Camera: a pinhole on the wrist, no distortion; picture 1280 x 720 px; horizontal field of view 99.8 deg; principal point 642.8 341.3 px. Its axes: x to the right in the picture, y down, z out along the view. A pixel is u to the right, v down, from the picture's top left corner.
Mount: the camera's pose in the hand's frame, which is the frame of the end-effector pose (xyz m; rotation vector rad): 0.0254 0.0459 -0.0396 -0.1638 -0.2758 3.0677
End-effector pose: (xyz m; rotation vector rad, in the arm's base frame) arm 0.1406 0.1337 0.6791 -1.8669 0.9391 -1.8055
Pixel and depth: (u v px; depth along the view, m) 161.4 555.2 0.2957
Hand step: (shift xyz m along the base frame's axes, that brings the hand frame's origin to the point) 0.2656 -0.1186 0.2486
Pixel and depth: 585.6 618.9 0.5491
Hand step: 0.5088 0.1473 0.1848
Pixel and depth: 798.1 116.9 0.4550
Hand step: 0.3920 -0.0895 -0.2602
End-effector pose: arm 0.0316 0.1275 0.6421 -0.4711 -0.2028 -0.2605
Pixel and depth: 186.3 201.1 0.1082
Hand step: 0.1037 0.0585 0.0764
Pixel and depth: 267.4 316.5 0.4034
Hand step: 0.1884 0.1087 0.4132
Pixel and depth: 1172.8 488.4 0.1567
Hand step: -0.1550 0.0606 0.0475
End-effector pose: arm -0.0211 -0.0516 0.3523 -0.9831 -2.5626 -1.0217
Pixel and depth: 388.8 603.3 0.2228
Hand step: -0.1371 0.1078 -0.1399
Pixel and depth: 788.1 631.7 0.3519
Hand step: -0.0278 0.0119 -0.3450
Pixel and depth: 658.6 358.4 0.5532
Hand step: 0.0192 0.2725 -0.4237
